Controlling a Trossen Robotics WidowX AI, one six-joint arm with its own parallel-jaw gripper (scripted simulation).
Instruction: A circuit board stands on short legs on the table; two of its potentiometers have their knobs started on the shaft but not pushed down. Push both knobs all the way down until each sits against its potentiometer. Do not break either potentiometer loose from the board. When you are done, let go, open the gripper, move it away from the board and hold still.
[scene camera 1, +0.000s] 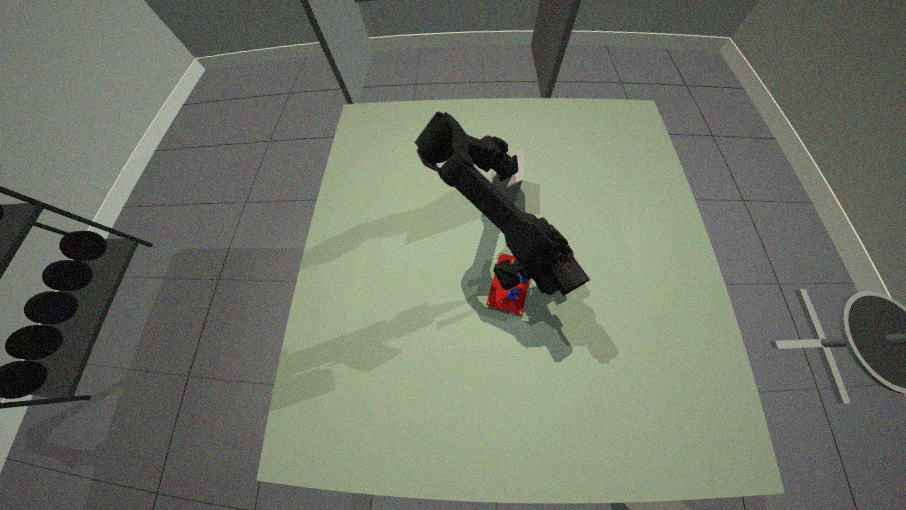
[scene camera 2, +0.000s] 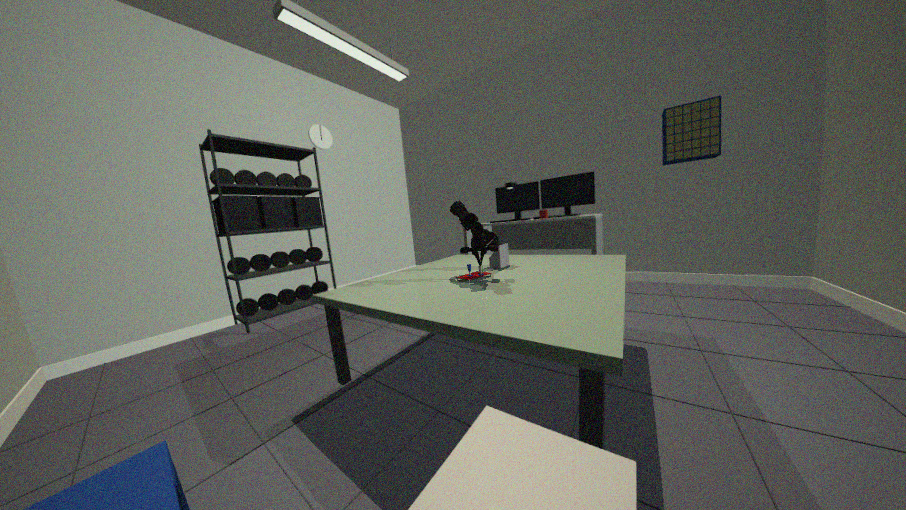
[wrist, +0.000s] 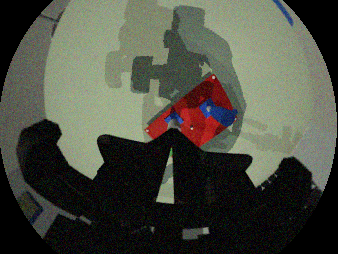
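Through scene camera 1 I can see my gripper (scene camera 1: 526, 273). The wrist view gives me sight of it too, my own gripper (wrist: 173, 131).
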